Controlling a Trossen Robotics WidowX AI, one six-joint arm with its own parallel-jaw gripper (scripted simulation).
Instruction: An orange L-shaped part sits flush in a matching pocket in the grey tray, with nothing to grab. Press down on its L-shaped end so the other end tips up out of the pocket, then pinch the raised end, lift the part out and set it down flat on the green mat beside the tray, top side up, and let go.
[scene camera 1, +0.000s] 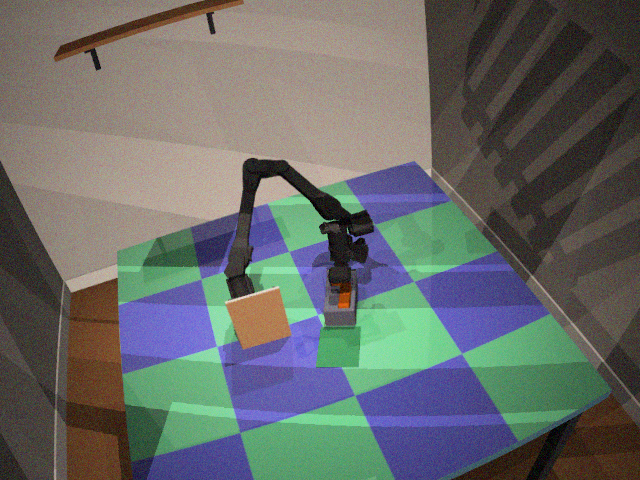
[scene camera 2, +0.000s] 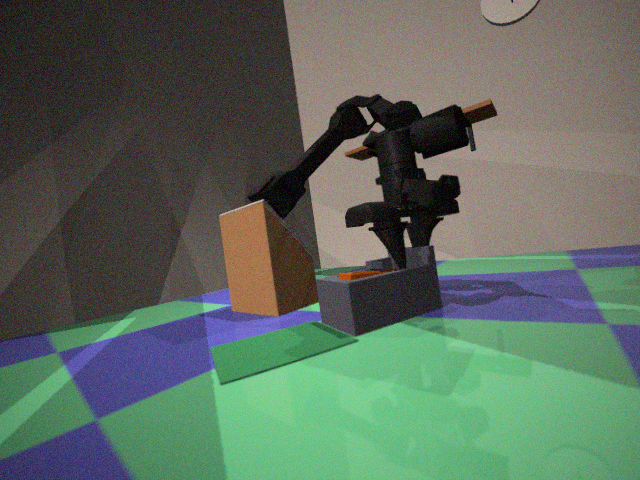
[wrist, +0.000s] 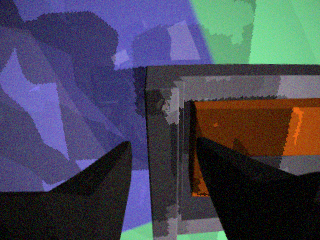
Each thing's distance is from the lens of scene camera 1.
my gripper (scene camera 1: 343, 278): 162 cm
dark green mat (scene camera 1: 338, 346): 152 cm
